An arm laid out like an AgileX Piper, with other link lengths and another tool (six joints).
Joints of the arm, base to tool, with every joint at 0 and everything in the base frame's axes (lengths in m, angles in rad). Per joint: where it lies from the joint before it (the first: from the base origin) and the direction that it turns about. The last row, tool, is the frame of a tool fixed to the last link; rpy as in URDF.
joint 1: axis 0 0 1 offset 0 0 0.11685
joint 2: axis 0 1 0 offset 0 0 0
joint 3: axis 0 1 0 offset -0.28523 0 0.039
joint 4: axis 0.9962 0 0.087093 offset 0.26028 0 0.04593
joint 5: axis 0 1 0 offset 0 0 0
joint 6: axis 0.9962 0 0.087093 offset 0.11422 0 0.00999
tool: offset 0.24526 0 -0.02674 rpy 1.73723 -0.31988 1.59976
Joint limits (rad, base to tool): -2.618..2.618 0..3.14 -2.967..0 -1.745..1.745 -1.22..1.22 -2.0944..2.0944
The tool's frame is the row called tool.
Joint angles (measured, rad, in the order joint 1, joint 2, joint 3, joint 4, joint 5, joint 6), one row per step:
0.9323, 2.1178, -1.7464, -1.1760, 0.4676, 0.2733
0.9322, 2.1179, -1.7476, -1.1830, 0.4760, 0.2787
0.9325, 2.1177, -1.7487, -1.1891, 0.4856, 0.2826
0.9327, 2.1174, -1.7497, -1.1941, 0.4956, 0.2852
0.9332, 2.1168, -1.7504, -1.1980, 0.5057, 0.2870
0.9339, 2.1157, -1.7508, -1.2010, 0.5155, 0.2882
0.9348, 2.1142, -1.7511, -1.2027, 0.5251, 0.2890
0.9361, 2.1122, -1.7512, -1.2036, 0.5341, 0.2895
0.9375, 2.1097, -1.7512, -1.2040, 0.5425, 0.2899
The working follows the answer.
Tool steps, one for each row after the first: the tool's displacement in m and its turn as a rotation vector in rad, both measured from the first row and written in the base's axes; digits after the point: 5 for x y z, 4 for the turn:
0.00150, -0.00276, 0.00114, -0.0026, -0.0037, -0.0078
0.00283, -0.00575, 0.00232, -0.0062, -0.0075, -0.0160
0.00413, -0.00895, 0.00339, -0.0104, -0.0111, -0.0244
0.00516, -0.01209, 0.00437, -0.0146, -0.0141, -0.0326
0.00593, -0.01506, 0.00544, -0.0184, -0.0168, -0.0403
0.00643, -0.01787, 0.00654, -0.0216, -0.0188, -0.0479
0.00660, -0.02028, 0.00778, -0.0239, -0.0204, -0.0546
0.00659, -0.02245, 0.00924, -0.0255, -0.0220, -0.0608

Tool pose at each row, in the base's axes (x y z in m, rotation vector in rad; rounded; the steps above come from the unrounded poses):
0.56372, 0.45500, 0.11903, 0.5198, 2.1710, 0.5350
0.56522, 0.45224, 0.12017, 0.5254, 2.1650, 0.5284
0.56655, 0.44925, 0.12134, 0.5306, 2.1589, 0.5206
0.56786, 0.44605, 0.12241, 0.5359, 2.1531, 0.5120
0.56888, 0.44291, 0.12340, 0.5411, 2.1479, 0.5033
0.56965, 0.43994, 0.12447, 0.5461, 2.1430, 0.4953
0.57015, 0.43713, 0.12557, 0.5516, 2.1387, 0.4881
0.57032, 0.43472, 0.12680, 0.5567, 2.1349, 0.4821
0.57031, 0.43255, 0.12827, 0.5618, 2.1313, 0.4772

